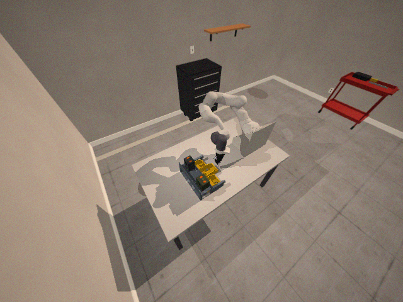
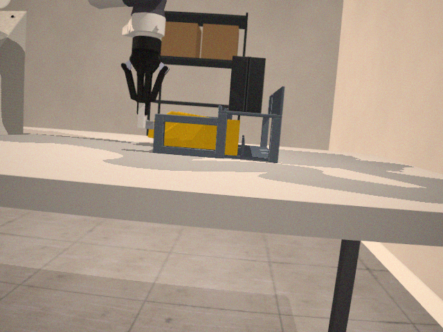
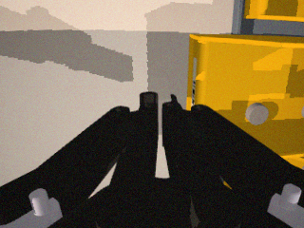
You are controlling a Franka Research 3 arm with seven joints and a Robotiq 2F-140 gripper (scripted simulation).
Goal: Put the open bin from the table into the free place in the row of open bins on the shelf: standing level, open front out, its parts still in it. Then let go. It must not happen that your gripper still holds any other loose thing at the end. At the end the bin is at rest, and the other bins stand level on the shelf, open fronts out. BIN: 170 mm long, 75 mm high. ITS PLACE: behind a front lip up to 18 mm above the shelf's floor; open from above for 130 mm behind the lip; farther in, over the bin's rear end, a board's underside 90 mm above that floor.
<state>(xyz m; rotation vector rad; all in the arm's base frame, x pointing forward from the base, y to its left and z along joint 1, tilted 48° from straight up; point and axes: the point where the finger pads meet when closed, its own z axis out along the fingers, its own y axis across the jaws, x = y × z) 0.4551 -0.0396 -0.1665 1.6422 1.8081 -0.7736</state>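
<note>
My hand is 8 cm short of the grey shelf lip, 7 cm above it and 1 cm to the right of it.
</note>
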